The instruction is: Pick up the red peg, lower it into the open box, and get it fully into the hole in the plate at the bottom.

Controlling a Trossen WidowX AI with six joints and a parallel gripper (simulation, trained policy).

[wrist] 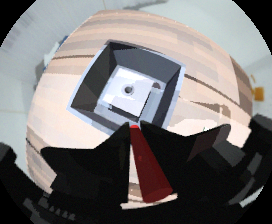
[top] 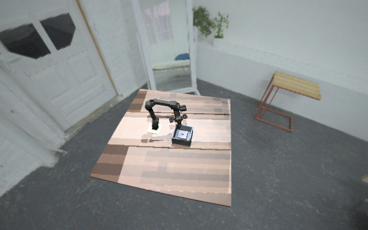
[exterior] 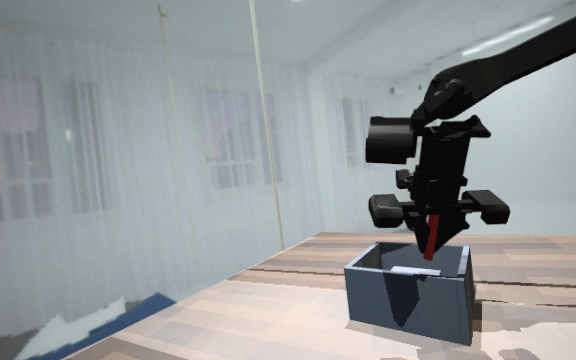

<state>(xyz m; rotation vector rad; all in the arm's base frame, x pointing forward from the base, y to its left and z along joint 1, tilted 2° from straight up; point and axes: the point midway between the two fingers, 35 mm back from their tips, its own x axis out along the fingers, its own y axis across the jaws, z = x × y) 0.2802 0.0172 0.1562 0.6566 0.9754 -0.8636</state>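
Now: the pale plate 40 mm ahead of my gripper tip, 60 mm to the right of it and 80 mm below it. The rest, counted from my gripper tip: red peg 10 mm behind, 10 mm to the left, 30 mm above; then grey box 40 mm ahead, 60 mm to the right, 100 mm below.
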